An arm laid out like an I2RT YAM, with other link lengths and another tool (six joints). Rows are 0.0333 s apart.
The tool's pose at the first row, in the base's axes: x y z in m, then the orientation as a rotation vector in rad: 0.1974 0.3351 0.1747 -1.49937 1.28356 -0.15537
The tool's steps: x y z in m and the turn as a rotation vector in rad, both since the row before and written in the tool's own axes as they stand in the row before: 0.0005 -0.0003 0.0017 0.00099 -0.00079 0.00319; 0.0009 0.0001 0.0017 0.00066 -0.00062 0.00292; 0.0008 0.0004 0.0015 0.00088 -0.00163 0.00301; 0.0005 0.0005 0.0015 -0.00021 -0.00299 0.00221; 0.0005 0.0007 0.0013 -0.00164 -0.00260 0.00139; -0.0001 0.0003 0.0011 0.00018 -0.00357 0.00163; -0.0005 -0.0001 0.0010 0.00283 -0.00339 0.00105; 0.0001 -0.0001 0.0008 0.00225 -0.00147 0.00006; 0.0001 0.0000 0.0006 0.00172 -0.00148 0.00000; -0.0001 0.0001 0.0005 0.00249 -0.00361 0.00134; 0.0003 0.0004 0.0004 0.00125 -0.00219 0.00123; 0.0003 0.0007 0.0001 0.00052 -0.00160 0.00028; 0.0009 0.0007 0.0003 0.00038 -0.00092 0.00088; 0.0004 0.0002 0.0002 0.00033 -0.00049 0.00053
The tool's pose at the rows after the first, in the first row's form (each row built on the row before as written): 0.1989 0.3357 0.1740 -1.49634 1.28502 -0.15330; 0.2004 0.3361 0.1728 -1.49378 1.28649 -0.15133; 0.2015 0.3365 0.1715 -1.49088 1.28716 -0.14867; 0.2024 0.3372 0.1703 -1.48930 1.28643 -0.14482; 0.2030 0.3378 0.1690 -1.48952 1.28576 -0.14091; 0.2035 0.3386 0.1684 -1.48793 1.28405 -0.13724; 0.2040 0.3396 0.1684 -1.48448 1.28142 -0.13574; 0.2046 0.3400 0.1681 -1.48237 1.27975 -0.13599; 0.2050 0.3403 0.1678 -1.48075 1.27815 -0.13594; 0.2052 0.3407 0.1676 -1.47738 1.27563 -0.13388; 0.2053 0.3408 0.1670 -1.47529 1.27447 -0.13219; 0.2051 0.3408 0.1663 -1.47450 1.27326 -0.13112; 0.2052 0.3405 0.1652 -1.47351 1.27307 -0.13008; 0.2054 0.3404 0.1648 -1.47283 1.27298 -0.12957
